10 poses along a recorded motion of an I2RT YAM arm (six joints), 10 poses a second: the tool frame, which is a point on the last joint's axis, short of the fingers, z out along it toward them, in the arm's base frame.
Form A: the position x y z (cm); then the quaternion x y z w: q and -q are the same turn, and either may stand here.
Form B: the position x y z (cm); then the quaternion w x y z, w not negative. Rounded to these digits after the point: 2 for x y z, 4 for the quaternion.
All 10 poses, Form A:
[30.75, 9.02, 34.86, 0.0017, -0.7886, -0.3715, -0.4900]
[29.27, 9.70, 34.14, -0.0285, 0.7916, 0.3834, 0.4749]
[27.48, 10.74, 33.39, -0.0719, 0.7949, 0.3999, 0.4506]
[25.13, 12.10, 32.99, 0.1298, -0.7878, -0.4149, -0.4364]
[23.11, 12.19, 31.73, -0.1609, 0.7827, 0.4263, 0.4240]
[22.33, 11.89, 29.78, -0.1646, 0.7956, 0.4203, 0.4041]
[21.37, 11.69, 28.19, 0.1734, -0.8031, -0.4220, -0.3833]
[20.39, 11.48, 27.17, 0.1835, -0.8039, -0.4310, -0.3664]
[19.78, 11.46, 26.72, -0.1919, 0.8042, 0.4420, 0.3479]
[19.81, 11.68, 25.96, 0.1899, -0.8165, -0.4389, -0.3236]
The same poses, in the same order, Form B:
[30.75, 9.02, 34.86, 0.4900, -0.0017, 0.7886, 0.3715]
[29.27, 9.70, 34.14, 0.4749, -0.0285, 0.7916, 0.3834]
[27.48, 10.74, 33.39, 0.4506, -0.0719, 0.7949, 0.3999]
[25.13, 12.10, 32.99, 0.4364, -0.1298, 0.7878, 0.4149]
[23.11, 12.19, 31.73, 0.4240, -0.1609, 0.7827, 0.4263]
[22.33, 11.89, 29.78, 0.4041, -0.1646, 0.7956, 0.4203]
[21.37, 11.69, 28.19, 0.3833, -0.1734, 0.8031, 0.4220]
[20.39, 11.48, 27.17, 0.3664, -0.1835, 0.8039, 0.4310]
[19.78, 11.46, 26.72, 0.3479, -0.1919, 0.8042, 0.4420]
[19.81, 11.68, 25.96, 0.3236, -0.1899, 0.8165, 0.4389]

